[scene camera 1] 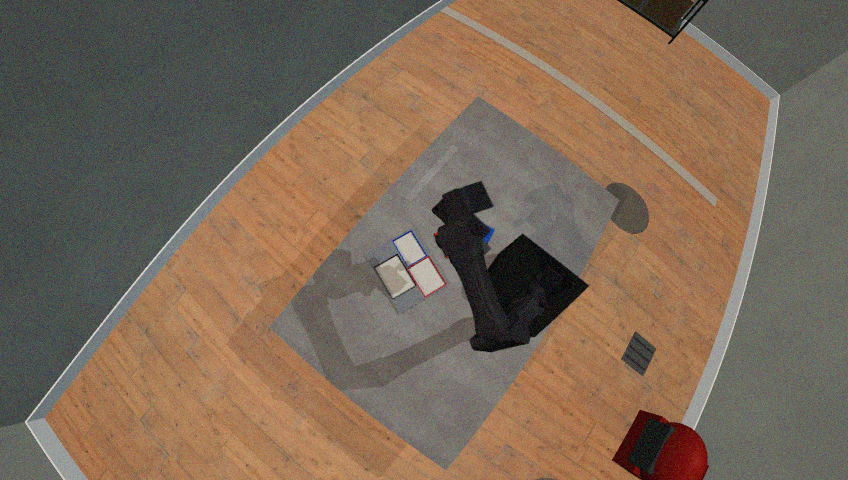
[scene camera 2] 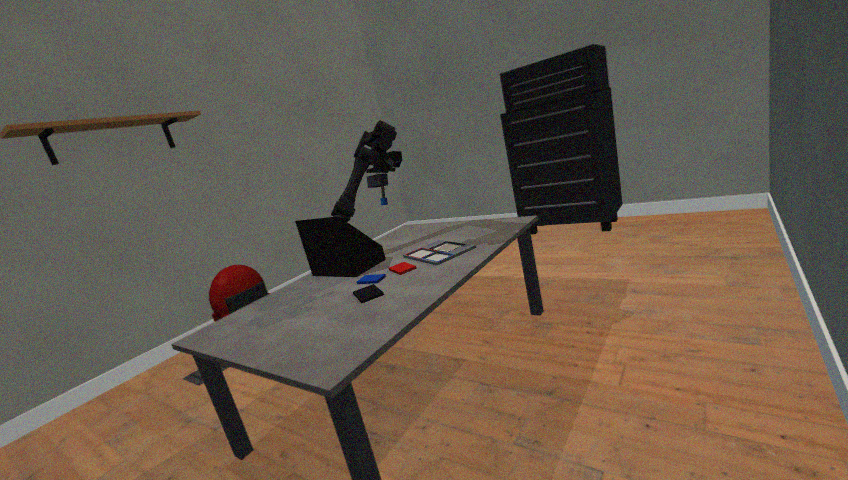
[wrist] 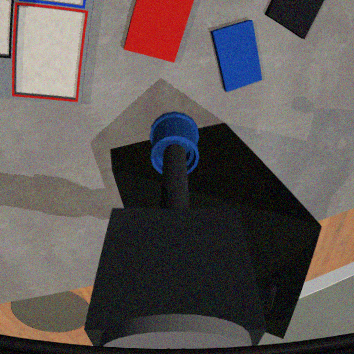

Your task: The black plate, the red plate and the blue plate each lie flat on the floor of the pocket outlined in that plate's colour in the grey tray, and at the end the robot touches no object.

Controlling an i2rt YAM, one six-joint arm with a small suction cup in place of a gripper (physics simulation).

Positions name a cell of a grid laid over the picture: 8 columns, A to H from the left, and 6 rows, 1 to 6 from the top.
Labels:
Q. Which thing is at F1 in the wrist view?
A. A blue plate.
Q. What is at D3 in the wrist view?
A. My suction cup.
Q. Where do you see a grey tray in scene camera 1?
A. D4

